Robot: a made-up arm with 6 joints.
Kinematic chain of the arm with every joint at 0, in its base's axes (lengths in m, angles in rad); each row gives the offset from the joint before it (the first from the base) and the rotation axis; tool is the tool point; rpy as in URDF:
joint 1: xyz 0 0 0.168 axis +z
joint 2: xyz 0 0 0 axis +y
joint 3: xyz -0.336 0 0.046 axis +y
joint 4: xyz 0.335 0 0.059 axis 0.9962 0 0.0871
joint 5: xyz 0 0 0 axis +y
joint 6: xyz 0.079 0 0.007 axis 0.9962 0 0.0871
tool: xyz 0 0 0 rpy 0 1.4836 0
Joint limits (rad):
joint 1: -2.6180..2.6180
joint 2: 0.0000..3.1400
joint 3: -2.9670..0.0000
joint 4: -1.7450..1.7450
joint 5: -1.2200..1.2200
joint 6: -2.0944..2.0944
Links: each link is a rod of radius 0.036 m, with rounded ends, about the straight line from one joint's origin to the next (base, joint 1, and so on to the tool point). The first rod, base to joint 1, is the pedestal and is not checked.
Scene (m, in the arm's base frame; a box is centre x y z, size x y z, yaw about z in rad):
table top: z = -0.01
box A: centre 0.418 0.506 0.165 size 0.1 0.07 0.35 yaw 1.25
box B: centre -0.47 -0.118 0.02 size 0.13 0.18 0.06 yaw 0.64
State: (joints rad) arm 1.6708 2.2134 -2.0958 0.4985 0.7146 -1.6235
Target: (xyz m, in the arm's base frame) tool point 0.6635 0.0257 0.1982
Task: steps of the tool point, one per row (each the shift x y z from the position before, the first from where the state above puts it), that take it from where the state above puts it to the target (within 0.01 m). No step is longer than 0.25 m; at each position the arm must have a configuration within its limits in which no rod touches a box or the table.
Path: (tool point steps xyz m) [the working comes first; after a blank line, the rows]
Joints at the target: 0.0118 2.4547 -2.0285 0.3859 0.6418 -1.6235
Straight joint move there: touches box A.

1: 0.1768 0.0088 0.0226
2: 0.1739 -0.0425 0.0229
3: 0.1555 -0.0910 0.0232
4: 0.1365 -0.1271 -0.0847
5: 0.0856 -0.1676 -0.0847
6: 0.0234 -0.1856 -0.0824

